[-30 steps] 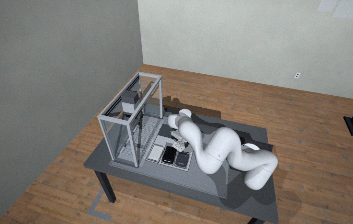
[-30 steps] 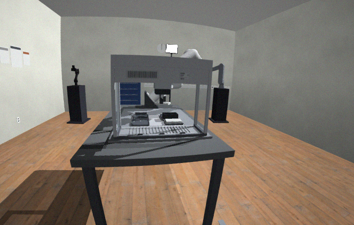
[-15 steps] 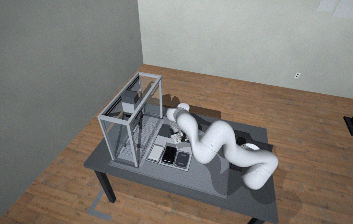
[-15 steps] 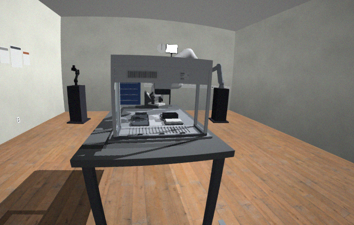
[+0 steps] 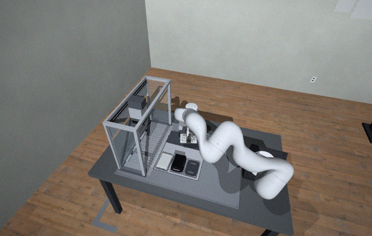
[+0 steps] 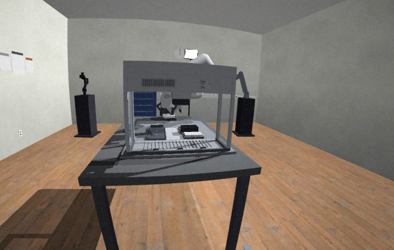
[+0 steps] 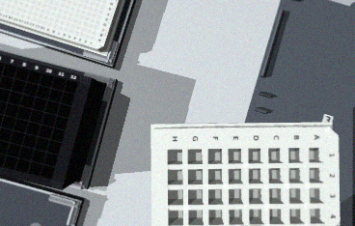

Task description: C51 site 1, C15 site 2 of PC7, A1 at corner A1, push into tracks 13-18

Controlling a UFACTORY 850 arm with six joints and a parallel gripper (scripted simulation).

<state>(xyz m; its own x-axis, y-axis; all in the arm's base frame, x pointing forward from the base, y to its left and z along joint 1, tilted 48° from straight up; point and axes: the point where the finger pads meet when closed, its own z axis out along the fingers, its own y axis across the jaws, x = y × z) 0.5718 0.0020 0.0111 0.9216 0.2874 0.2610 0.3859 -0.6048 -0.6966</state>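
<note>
Right now my hand is 4 cm short of the plate carrier PC7, 8 cm to the left of it and 13 cm above it. From my hand the other things lie so: black deep-well block C51: 1 cm ahead, 18 cm to the left, 11 cm below; nest S2: 1 cm ahead, 18 cm to the left, 14 cm below; white 96-well plate C15: 1 cm below.
</note>
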